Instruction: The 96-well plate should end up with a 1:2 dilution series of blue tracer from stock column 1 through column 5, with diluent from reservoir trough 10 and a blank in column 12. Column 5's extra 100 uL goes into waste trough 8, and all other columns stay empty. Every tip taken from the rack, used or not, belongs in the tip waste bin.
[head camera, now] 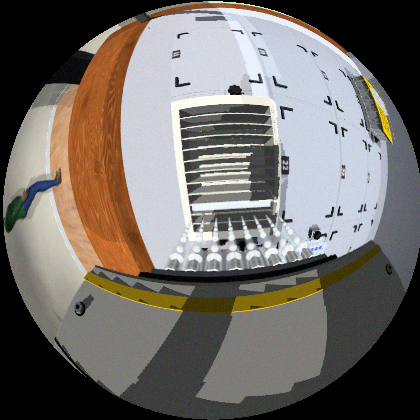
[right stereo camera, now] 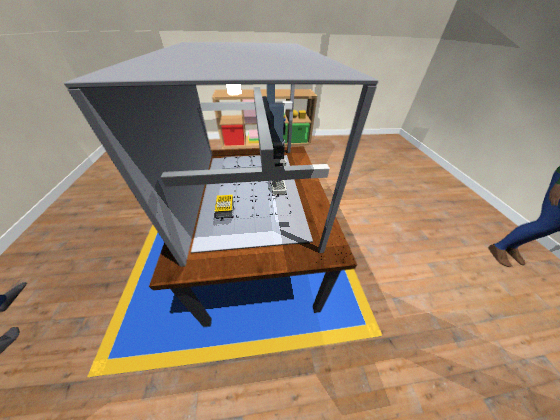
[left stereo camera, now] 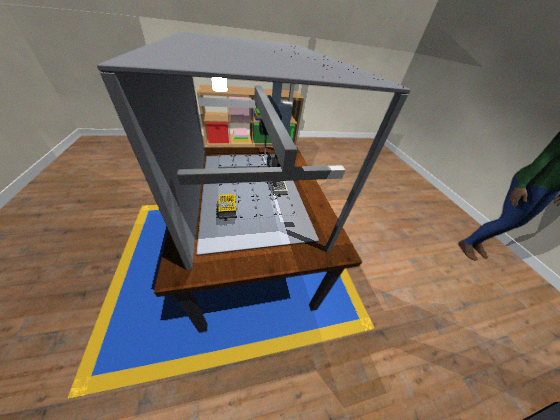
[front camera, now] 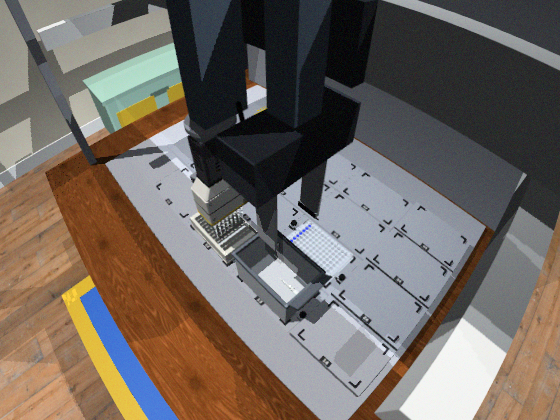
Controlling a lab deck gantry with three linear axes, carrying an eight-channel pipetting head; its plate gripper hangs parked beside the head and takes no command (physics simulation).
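Note:
The pipetting head (front camera: 217,200) carries a row of tips (front camera: 223,227) (head camera: 230,232) low over the cream reservoir (front camera: 210,242) (head camera: 180,160) (left stereo camera: 280,190) (right stereo camera: 279,188), at the end nearest the head in the head view; whether they dip into a trough is unclear. One trough there looks pale and bright. The 96-well plate (front camera: 327,252) lies on the deck with one column of blue wells. The grey tip waste bin (front camera: 262,291) holds loose tips. The yellow tip rack (head camera: 378,107) (left stereo camera: 227,202) (right stereo camera: 224,203) stands apart. My parked gripper (front camera: 292,232) is open and empty, fingers apart.
The gantry's dark columns (front camera: 297,60) rise above the head and hide part of the deck in the front view. Small dark posts (front camera: 341,277) stand by the plate. A dark wall panel (left stereo camera: 160,125) (right stereo camera: 150,130) runs along one side, with frame posts at the corners.

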